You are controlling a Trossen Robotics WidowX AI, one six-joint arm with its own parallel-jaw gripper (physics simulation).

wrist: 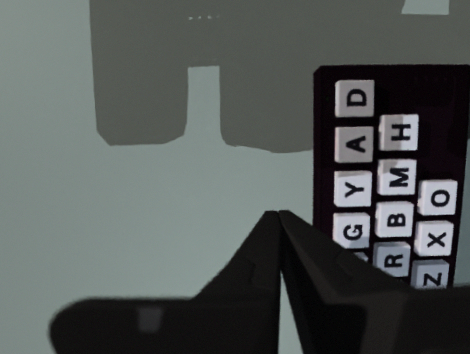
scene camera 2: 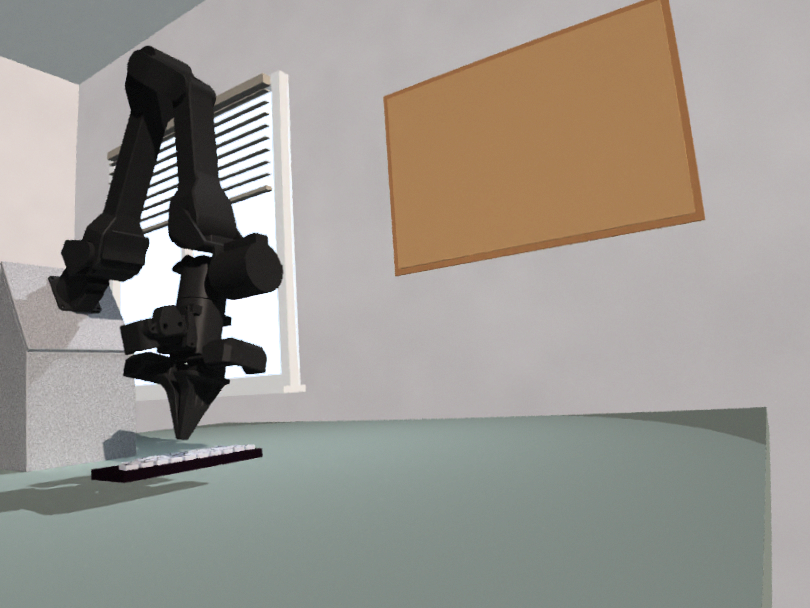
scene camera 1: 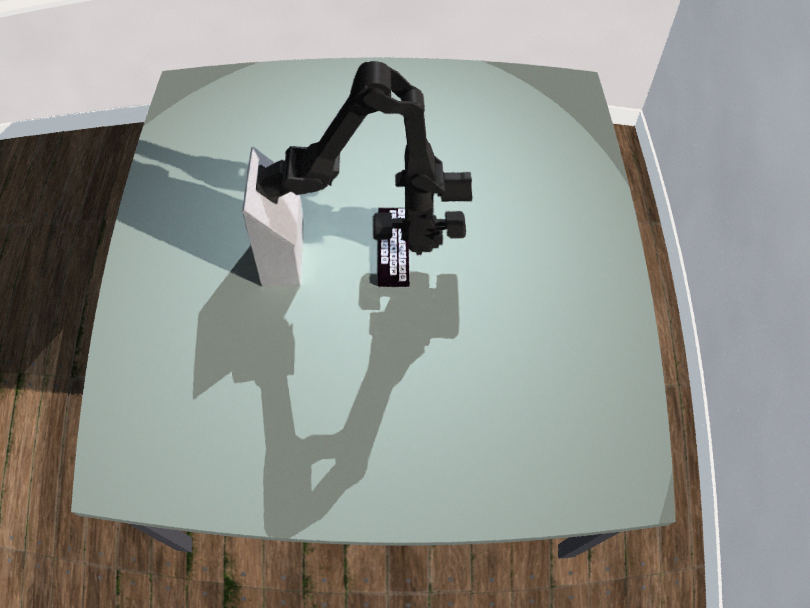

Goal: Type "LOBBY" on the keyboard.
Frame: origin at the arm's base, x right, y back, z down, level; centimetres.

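Seen in the pictures: gripper, fingertip midpoint: [wrist: 276,222] [scene camera 2: 182,439] [scene camera 1: 418,253]; arm's base at its link origin: [scene camera 2: 74,295] [scene camera 1: 267,184].
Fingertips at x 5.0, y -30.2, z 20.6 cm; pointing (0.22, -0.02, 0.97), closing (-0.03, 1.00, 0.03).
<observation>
Pixels of each thing's middle, then the offset from my fingertips to it. Level surfaces: height alone.
- dark keyboard at the middle of its body: [wrist: 383,282] [scene camera 2: 183,460] [scene camera 1: 393,245] dx -4.3, dy +5.1, dz +3.0 cm
- B key at the middle of its body: [wrist: 394,219] dx -1.0, dy +5.3, dz +2.4 cm
- O key at the middle of its body: [wrist: 437,197] dx -0.1, dy +7.2, dz +2.4 cm
- Y key at the middle of its body: [wrist: 352,188] [scene camera 2: 158,462] dx +0.5, dy +3.5, dz +2.4 cm
- G key at the middle of its body: [wrist: 351,230] [scene camera 2: 173,459] dx -1.4, dy +3.4, dz +2.4 cm
- table at its surface level: dz +3.8 cm
The dark keyboard [scene camera 1: 393,283] [scene camera 2: 196,464] [wrist: 434,100] lies flat on the table, with white lettered keys in three rows. In the wrist view the B key [wrist: 394,219] is in the middle row, the O key [wrist: 438,197] in the right row and the Y key [wrist: 353,189] in the left row. The L key does not show there. My gripper [scene camera 2: 183,437] [wrist: 276,222] is shut and empty. Its tips point down, a little above keyboard height. In the wrist view they appear left of the G key [wrist: 351,230], and the right finger covers the lower keys.
A pale angular block [scene camera 1: 280,258] [scene camera 2: 78,405] stands on the table [scene camera 1: 523,392] [scene camera 2: 457,510] beside the keyboard, with the arm's base at its slanted face. The arm's shadow falls across the table and the keyboard's end. A brown board [scene camera 2: 543,143] hangs on the wall.
</observation>
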